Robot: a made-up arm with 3 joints. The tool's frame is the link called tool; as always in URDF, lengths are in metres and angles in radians. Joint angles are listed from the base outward.
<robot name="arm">
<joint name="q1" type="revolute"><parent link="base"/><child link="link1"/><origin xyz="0.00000 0.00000 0.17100" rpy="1.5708 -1.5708 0.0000"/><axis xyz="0 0 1"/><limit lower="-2.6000" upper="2.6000"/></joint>
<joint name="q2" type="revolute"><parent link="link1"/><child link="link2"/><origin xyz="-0.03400 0.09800 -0.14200" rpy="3.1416 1.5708 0.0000"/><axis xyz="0 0 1"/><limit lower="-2.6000" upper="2.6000"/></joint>
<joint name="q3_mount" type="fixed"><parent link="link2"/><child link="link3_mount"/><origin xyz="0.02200 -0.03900 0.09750" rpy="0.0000 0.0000 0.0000"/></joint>
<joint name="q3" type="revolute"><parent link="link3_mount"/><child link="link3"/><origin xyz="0.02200 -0.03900 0.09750" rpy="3.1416 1.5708 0.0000"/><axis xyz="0 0 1"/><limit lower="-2.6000" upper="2.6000"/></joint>
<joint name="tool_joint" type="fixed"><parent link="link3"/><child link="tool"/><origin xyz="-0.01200 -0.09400 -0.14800" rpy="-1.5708 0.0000 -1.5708"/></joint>
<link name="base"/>
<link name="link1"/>
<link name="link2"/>
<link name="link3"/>
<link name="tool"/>
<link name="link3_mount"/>
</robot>
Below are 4 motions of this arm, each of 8 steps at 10 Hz.
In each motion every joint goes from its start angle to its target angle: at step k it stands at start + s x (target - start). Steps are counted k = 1, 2, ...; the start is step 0. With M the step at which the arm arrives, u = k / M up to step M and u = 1 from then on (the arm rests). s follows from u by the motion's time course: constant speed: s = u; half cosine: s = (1 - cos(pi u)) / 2; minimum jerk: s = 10 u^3 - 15 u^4 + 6 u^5.
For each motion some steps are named. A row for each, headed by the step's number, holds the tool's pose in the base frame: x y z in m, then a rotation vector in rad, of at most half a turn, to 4 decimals.
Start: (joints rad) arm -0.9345 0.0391 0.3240
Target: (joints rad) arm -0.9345 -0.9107 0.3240
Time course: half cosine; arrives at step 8
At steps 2, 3, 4, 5, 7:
2: -0.2301 0.3345 0.1282 0.0598 0.6100 0.0821
3: -0.2476 0.3316 0.1520 0.1519 0.6072 0.2086
4: -0.2676 0.3224 0.1791 0.2605 0.6007 0.3578
5: -0.2863 0.3072 0.2044 0.3690 0.5907 0.5069
7: -0.3093 0.2766 0.2356 0.5224 0.5706 0.7176

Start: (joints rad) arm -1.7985 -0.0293 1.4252
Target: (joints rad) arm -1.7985 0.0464 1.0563
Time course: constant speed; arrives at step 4
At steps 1, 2, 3, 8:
1: -0.1043 0.3335 0.3432 0.0105 0.4655 0.0001
2: -0.1103 0.3343 0.3326 -0.0086 0.5578 -0.0004
3: -0.1170 0.3347 0.3226 -0.0278 0.6499 -0.0027
8: -0.1242 0.3348 0.3131 -0.0470 0.7421 -0.0068

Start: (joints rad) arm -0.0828 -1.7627 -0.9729
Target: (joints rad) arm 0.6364 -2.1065 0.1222
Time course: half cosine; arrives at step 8
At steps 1, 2, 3, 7, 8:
1: -0.2964 0.0721 -0.1246 -0.7767 0.7056 1.6589
2: -0.2721 0.0745 -0.1407 -0.7497 0.5571 1.6901
3: -0.2352 0.0766 -0.1592 -0.7107 0.3413 1.7437
7: -0.0901 0.0606 -0.1764 -0.5539 -0.4143 2.0471
8: -0.0821 0.0584 -0.1750 -0.5440 -0.4510 2.0692

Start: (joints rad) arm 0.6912 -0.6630 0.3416
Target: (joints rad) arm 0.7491 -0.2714 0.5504
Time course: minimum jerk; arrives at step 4
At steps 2, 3, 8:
2: 0.0008 0.3188 -0.0934 -0.0676 -1.1439 0.4897
3: 0.0208 0.3276 -0.0706 -0.0357 -1.2610 0.3319
8: 0.0259 0.3292 -0.0645 -0.0289 -1.2910 0.2899

